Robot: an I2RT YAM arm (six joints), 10 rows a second.
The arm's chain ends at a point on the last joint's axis. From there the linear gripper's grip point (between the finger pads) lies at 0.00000 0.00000 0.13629 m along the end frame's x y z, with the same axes.
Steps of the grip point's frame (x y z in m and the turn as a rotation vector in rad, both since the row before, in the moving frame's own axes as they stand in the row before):
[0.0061 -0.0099 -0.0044 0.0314 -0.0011 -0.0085]
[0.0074 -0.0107 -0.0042 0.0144 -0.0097 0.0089]
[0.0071 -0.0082 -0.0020 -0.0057 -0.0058 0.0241]
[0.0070 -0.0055 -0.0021 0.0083 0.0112 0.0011]
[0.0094 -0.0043 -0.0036 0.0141 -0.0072 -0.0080]
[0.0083 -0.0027 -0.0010 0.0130 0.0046 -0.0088]
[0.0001 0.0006 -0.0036 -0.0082 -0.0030 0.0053]
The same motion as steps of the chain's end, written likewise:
[0.0063 -0.0056 -0.0043 0.0314 -0.0011 -0.0085]
[0.0087 -0.0087 -0.0042 0.0144 -0.0097 0.0089]
[0.0079 -0.0090 -0.0020 -0.0057 -0.0058 0.0241]
[0.0055 -0.0044 -0.0021 0.0083 0.0112 0.0011]
[0.0104 -0.0024 -0.0036 0.0141 -0.0072 -0.0080]
[0.0077 -0.0009 -0.0010 0.0130 0.0046 -0.0088]
[0.0005 -0.0005 -0.0036 -0.0082 -0.0030 0.0053]

